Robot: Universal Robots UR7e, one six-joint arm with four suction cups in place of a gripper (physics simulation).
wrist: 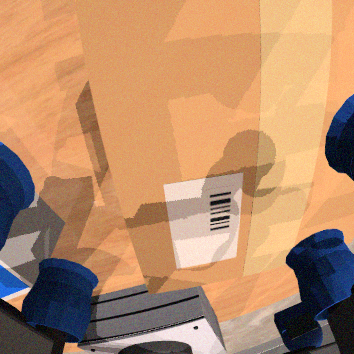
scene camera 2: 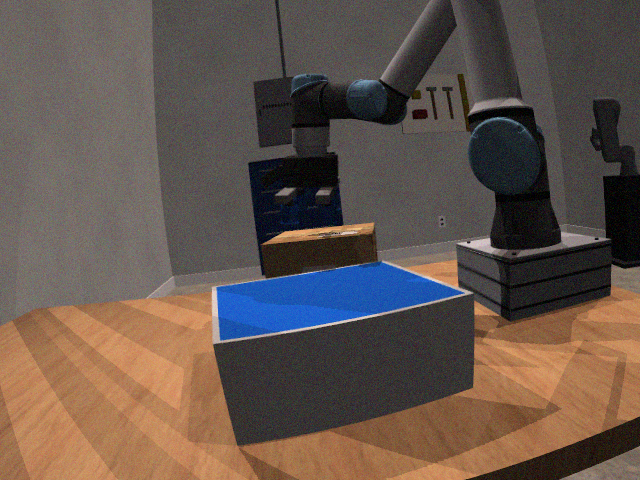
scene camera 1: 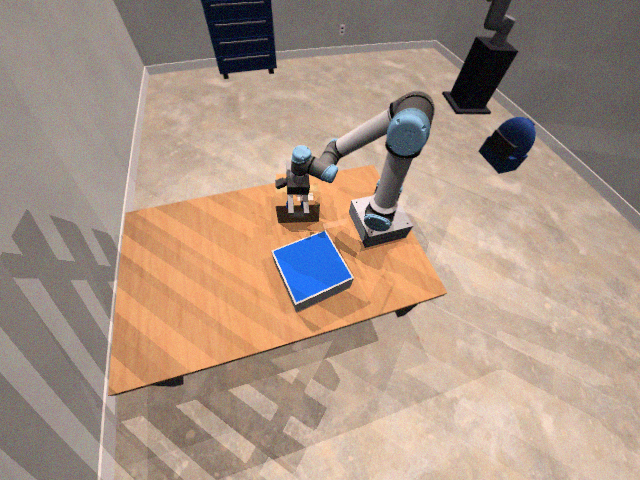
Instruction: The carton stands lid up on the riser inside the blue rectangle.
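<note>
A brown carton [scene camera 1: 297, 214] [scene camera 2: 320, 257] [wrist: 135, 115] stands on the table behind the riser. Its upper face shows pale tape and a white barcode label [wrist: 202, 250]. The grey riser [scene camera 1: 325, 297] [scene camera 2: 351, 372] [wrist: 42, 240] has a blue rectangle [scene camera 1: 312, 268] [scene camera 2: 330, 299] with a white border on top; no carton stands on it. My gripper [scene camera 1: 298, 204] [scene camera 2: 307, 210] [wrist: 185, 227] is open, with suction released, and hangs over the carton. A small gap shows between the blue cups and the carton's upper face in the scene camera 2 view. The carton's far side is hidden.
The arm's grey base block [scene camera 1: 382, 237] [scene camera 2: 532, 273] [wrist: 145, 310] stands on the table [scene camera 1: 206, 279] [scene camera 2: 103, 392], right of the carton and riser. A blue drawer cabinet [scene camera 1: 241, 36] [scene camera 2: 268, 206] stands on the floor behind the table.
</note>
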